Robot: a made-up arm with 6 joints.
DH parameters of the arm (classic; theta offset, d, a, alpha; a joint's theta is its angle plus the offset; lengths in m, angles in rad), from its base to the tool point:
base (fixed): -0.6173 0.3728 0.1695 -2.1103
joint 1: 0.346 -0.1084 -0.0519 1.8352
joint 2: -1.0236 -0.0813 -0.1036 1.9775
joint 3: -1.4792 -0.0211 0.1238 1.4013
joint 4: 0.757 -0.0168 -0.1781 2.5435
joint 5: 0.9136 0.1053 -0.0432 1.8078
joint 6: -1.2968 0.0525 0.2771 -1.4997
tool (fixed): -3.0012 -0.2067 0 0
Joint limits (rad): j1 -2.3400..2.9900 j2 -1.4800..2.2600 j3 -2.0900..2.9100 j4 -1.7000..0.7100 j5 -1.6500..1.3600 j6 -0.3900..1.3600
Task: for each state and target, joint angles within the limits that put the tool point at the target. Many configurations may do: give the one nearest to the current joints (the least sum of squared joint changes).
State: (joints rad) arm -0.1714 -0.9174 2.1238 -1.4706 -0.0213 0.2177
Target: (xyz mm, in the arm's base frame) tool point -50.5 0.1 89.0
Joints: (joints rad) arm -0.4478 -0.9523 2.0683 -1.3097 -0.1249 0.1736
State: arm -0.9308 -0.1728 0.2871 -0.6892 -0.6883 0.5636
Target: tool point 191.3 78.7 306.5
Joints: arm -0.8861 -0.7854 -0.1933 -0.2958 -0.6986 0.5806
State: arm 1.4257 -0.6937 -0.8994 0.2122 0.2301 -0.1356
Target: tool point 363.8 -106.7 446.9
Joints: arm 1.2781 -0.2934 -0.3094 0.0234 0.0414 0.2811
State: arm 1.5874 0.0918 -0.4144 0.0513 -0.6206 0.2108
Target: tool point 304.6 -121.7 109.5
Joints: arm 1.8514 -0.2358 -0.2263 0.5058 -0.7595 -0.0097
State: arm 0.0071 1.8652 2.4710 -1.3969 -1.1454 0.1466
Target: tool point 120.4 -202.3 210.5
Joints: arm -0.1402 2.2600 1.9398 -1.7000 -1.1587 0.7215
